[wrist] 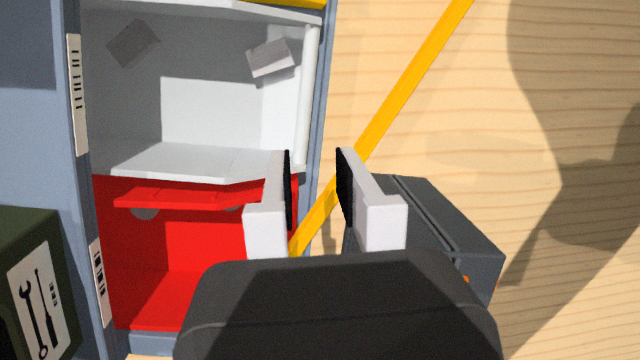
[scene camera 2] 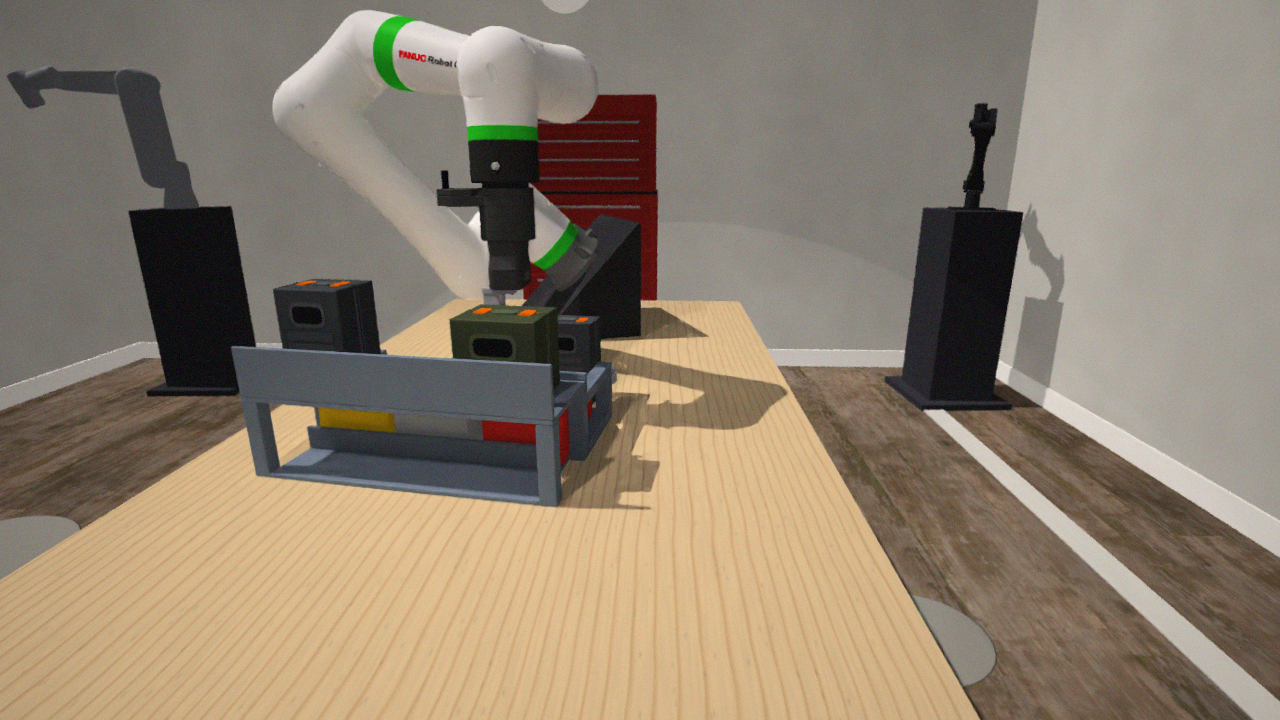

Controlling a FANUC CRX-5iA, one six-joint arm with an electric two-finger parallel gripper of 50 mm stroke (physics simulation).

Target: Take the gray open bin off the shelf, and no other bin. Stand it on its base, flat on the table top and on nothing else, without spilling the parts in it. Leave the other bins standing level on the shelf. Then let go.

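Places are measured from the arm's base along level axes (x ahead, y left, z up), in metres.
Where they show: gripper, between the fingertips: [wrist: 313,171]; arm's base, origin of its link: [scene camera 2: 579,266].
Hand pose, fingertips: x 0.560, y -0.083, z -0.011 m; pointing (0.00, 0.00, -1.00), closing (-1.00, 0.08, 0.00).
Note:
Things, the pixels of their top centre, and the offset from my fingertips.
- gray open bin, centre of its top: [wrist: 163,92] [scene camera 2: 458,377] 0.076 m ahead, 0.040 m right, 0.048 m down
- yellow bin, centre of its top: [scene camera 2: 386,372] 0.051 m ahead, 0.148 m right, 0.048 m down
- red bin, centre of its top: [wrist: 168,273] [scene camera 2: 540,383] 0.103 m ahead, 0.074 m left, 0.048 m down
- green case, centre of its top: [scene camera 2: 505,312] 0.195 m ahead, 0.052 m left, 0.068 m up
- black case, centre of its top: [scene camera 2: 323,284] 0.143 m ahead, 0.174 m right, 0.093 m up
- dark gray case, centre of its top: [wrist: 434,323] [scene camera 2: 566,318] 0.058 m back, 0.097 m left, 0.003 m up
The gray open bin [scene camera 2: 438,424] [wrist: 210,112] stands in the shelf [scene camera 2: 393,383] [wrist: 30,130], between the yellow bin [scene camera 2: 358,419] [wrist: 287,3] and the red bin [scene camera 2: 523,431] [wrist: 195,240]. In the wrist view, two small gray parts [wrist: 132,44] [wrist: 271,57] show inside the gray bin. My gripper [scene camera 2: 499,299] [wrist: 313,171] is partly open and empty, pointing down above the shelf's edge. In the wrist view, its left finger overlaps the red bin, near the gray bin's lower right corner. The fingertips are partly hidden in the scene view.
A green case [scene camera 2: 465,340] [wrist: 30,230] and a black case [scene camera 2: 335,326] stand on the shelf top. A dark gray case [scene camera 2: 581,349] [wrist: 420,210] stands beside the shelf, close to the right finger in view. A yellow bar [wrist: 400,95] runs diagonally past the fingers; its height is unclear.

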